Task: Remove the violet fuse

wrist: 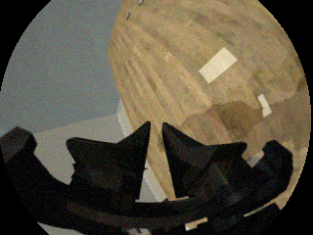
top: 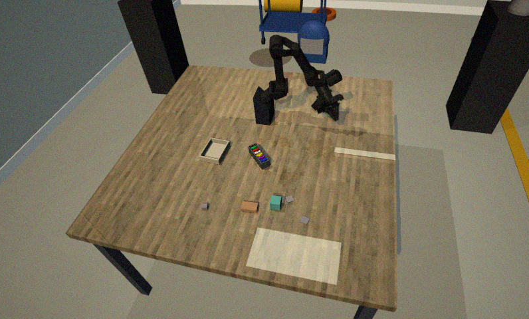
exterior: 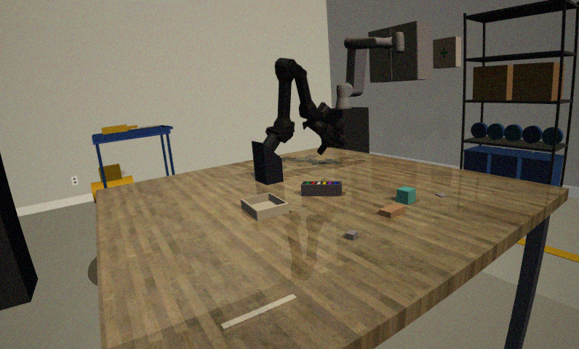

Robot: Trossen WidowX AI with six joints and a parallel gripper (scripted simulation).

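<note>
The violet fuse lies 31 cm to the right of my gripper tip, 25 cm ahead of it and 6 cm below it. Also, from my gripper tip: tray 55 cm to the right, 23 cm ahead, 8 cm below.
</note>
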